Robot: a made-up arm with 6 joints.
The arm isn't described. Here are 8 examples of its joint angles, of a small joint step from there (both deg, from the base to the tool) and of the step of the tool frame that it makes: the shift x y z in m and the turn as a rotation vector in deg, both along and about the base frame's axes.
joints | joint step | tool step
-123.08 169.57 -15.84 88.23 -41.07 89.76 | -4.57 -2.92 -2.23 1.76 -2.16 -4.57 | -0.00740 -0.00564 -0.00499 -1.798 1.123 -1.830
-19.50 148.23 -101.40 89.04 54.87 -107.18 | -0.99 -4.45 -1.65 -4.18 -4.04 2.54 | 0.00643 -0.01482 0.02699 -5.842 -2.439 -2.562
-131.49 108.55 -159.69 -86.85 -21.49 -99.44 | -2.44 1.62 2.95 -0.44 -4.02 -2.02 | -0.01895 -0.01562 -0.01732 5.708 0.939 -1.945
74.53 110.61 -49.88 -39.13 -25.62 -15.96 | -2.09 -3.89 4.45 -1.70 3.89 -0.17 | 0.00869 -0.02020 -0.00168 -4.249 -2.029 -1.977
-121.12 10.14 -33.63 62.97 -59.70 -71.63 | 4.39 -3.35 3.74 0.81 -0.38 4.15 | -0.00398 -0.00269 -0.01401 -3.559 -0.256 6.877
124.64 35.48 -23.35 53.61 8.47 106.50 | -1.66 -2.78 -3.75 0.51 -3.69 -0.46 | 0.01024 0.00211 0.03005 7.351 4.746 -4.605
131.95 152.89 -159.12 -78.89 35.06 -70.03 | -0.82 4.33 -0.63 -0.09 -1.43 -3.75 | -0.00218 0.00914 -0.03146 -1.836 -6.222 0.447
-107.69 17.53 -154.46 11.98 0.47 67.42 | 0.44 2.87 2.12 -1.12 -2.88 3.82 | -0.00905 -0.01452 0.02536 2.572 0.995 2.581
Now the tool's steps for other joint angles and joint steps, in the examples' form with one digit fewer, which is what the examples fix.
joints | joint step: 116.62 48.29 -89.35 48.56 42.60 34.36 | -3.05 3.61 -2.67 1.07 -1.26 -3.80
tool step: -0.0017 0.0171 0.0062 2.37 -0.81 -3.81
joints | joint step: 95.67 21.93 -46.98 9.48 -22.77 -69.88 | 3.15 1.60 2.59 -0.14 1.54 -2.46
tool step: -0.0055 0.0184 -0.0134 -5.58 -2.56 1.43
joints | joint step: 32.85 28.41 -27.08 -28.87 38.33 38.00 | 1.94 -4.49 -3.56 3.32 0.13 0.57
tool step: -0.0093 0.0021 0.0229 7.65 -4.62 2.07
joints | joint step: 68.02 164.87 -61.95 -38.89 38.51 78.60 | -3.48 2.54 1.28 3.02 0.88 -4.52
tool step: -0.0041 -0.0221 -0.0018 -5.00 4.15 -3.28
